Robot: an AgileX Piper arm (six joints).
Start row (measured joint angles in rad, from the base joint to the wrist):
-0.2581, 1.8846, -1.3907, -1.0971, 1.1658, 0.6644
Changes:
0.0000, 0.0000, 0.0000, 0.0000, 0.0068, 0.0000
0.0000, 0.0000, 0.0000, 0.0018, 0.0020, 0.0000
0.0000, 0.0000, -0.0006, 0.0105, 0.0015, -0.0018
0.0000, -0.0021, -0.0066, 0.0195, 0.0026, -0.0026
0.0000, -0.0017, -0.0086, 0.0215, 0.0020, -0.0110
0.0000, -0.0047, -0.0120, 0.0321, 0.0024, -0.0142
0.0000, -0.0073, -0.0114, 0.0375, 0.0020, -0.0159
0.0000, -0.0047, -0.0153, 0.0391, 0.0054, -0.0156
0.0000, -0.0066, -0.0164, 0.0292, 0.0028, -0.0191
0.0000, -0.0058, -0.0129, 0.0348, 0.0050, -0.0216
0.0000, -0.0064, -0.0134, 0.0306, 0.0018, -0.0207
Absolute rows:
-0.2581, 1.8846, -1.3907, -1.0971, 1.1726, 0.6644
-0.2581, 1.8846, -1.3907, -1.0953, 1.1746, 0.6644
-0.2581, 1.8846, -1.3913, -1.0848, 1.1761, 0.6626
-0.2581, 1.8825, -1.3979, -1.0653, 1.1787, 0.6600
-0.2581, 1.8808, -1.4065, -1.0438, 1.1807, 0.6490
-0.2581, 1.8761, -1.4185, -1.0117, 1.1831, 0.6348
-0.2581, 1.8688, -1.4299, -0.9742, 1.1851, 0.6189
-0.2581, 1.8641, -1.4452, -0.9351, 1.1905, 0.6033
-0.2581, 1.8575, -1.4616, -0.9059, 1.1933, 0.5842
-0.2581, 1.8517, -1.4745, -0.8711, 1.1983, 0.5626
-0.2581, 1.8453, -1.4879, -0.8405, 1.2001, 0.5419

